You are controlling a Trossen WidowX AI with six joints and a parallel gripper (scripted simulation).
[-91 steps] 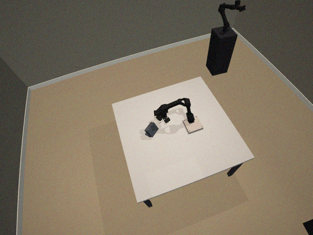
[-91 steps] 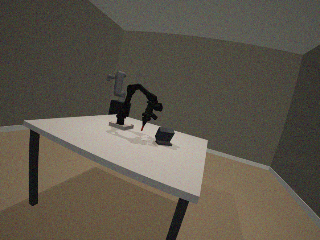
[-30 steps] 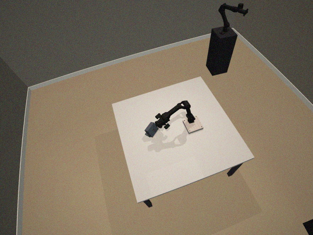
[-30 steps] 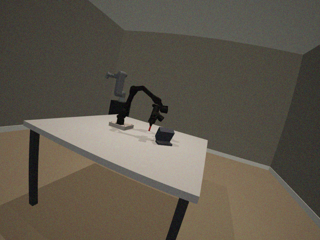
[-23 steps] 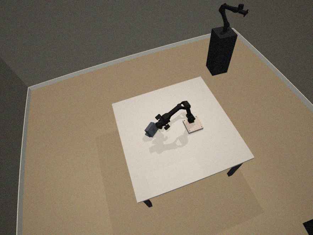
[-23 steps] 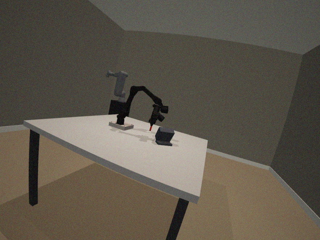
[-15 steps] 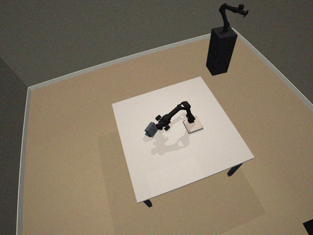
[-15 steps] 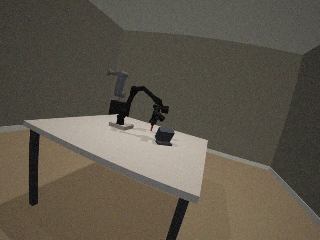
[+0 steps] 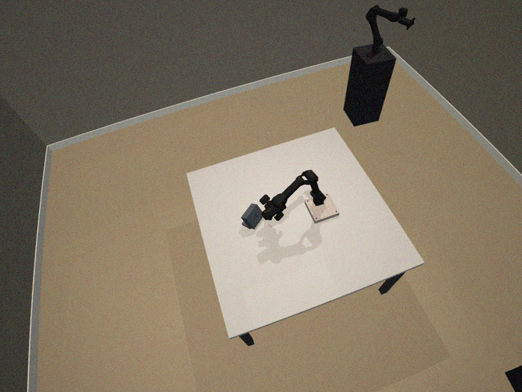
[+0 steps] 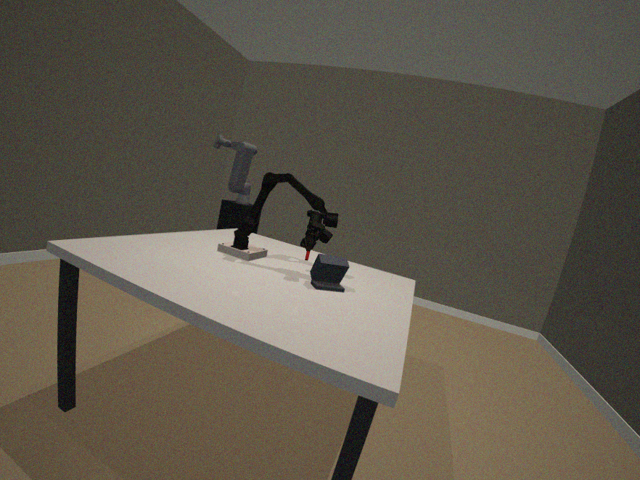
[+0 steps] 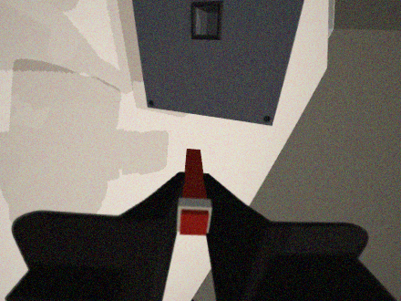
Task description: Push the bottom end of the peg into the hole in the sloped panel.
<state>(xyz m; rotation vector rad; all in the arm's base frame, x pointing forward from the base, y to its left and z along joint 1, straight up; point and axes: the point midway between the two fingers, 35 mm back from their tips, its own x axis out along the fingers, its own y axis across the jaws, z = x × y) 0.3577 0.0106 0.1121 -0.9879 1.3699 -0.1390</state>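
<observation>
Now: the sloped panel 110 mm ahead of my gripper tip, 50 mm below it and 10 mm to the left of it. The rest, counted from my gripper tip: red square-sided peg (10 mm to the left, 10 mm above).
</observation>
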